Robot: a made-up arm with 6 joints.
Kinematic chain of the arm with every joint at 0, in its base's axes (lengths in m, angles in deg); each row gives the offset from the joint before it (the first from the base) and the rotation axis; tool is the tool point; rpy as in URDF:
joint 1: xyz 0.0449 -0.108 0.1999 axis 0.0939 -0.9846 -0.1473
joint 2: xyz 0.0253 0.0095 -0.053 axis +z
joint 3: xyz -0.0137 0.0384 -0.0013 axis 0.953 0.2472 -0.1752
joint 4: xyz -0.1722 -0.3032 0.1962 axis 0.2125 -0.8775 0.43
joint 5: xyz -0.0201 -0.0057 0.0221 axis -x
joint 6: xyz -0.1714 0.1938 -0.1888 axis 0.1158 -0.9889 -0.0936
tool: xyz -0.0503 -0.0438 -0.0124 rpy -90 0 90
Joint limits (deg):
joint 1: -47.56..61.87
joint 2: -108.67..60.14
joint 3: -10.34..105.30
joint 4: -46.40..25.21
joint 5: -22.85..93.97
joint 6: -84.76..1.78
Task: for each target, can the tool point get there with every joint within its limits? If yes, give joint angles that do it. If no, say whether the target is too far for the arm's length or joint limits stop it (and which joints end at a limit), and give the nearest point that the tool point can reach.
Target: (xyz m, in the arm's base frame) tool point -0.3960 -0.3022 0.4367
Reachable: yes | joints -36.20 1.92 93.50 -36.91 40.02 -30.74
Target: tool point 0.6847 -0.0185 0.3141
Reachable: no: joint limits stop it (at a limit: joint 2, joint 3, joint 4, joint 6) | nearest point 0.5093 0.2530 0.3315 | short by 0.324 m
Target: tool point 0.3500 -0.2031 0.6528
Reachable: no: joint limits stop it (at a limit: joint 1, joint 4, joint 5) | nearest point 0.0706 -0.3164 0.4773 | short by 0.349 m
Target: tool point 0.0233 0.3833 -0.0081
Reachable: yes | joints 5.19 -83.26 73.50 8.17 37.35 -11.38
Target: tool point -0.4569 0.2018 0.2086
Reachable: yes | joints -25.96 -47.34 77.34 -14.40 55.07 -15.95
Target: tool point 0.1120 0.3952 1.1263
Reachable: no: too far | nearest point -0.0881 0.2535 0.7343 | short by 0.462 m
